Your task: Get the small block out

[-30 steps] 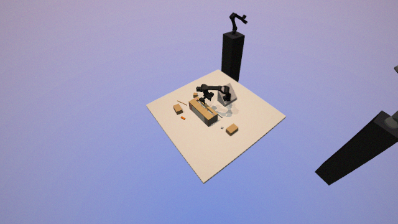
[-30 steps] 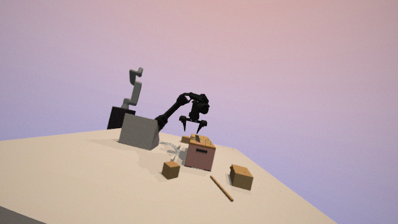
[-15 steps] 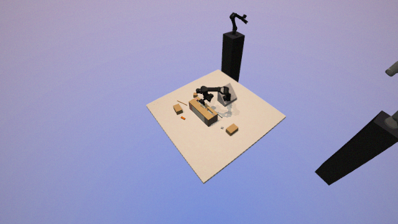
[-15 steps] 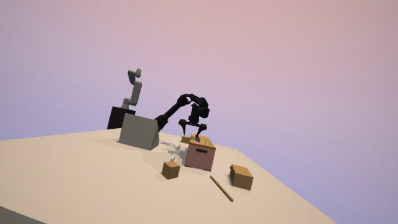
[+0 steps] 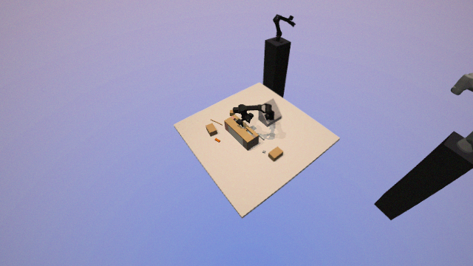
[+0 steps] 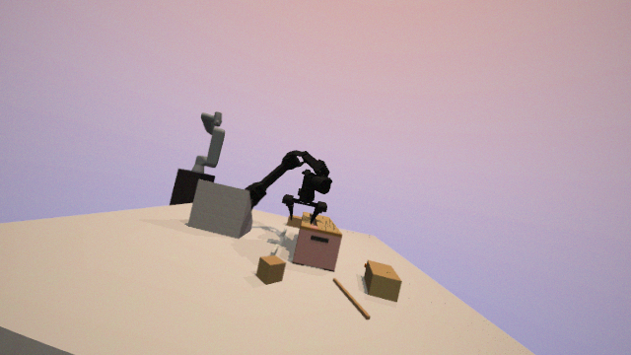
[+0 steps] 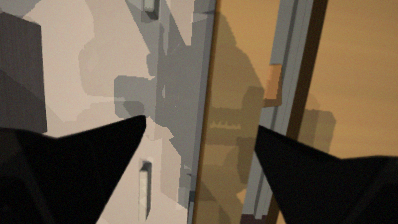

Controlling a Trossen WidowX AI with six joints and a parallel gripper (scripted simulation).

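My gripper tip is 30 mm short of the long wooden box, 10 mm to the right of it and 50 mm above it. Also, from my gripper tip: orange piece: 310 mm ahead, 70 mm to the right, 100 mm below; then grey block: 320 mm to the left, 100 mm below; then brown cube: 40 mm ahead, 40 mm to the left, 20 mm below.
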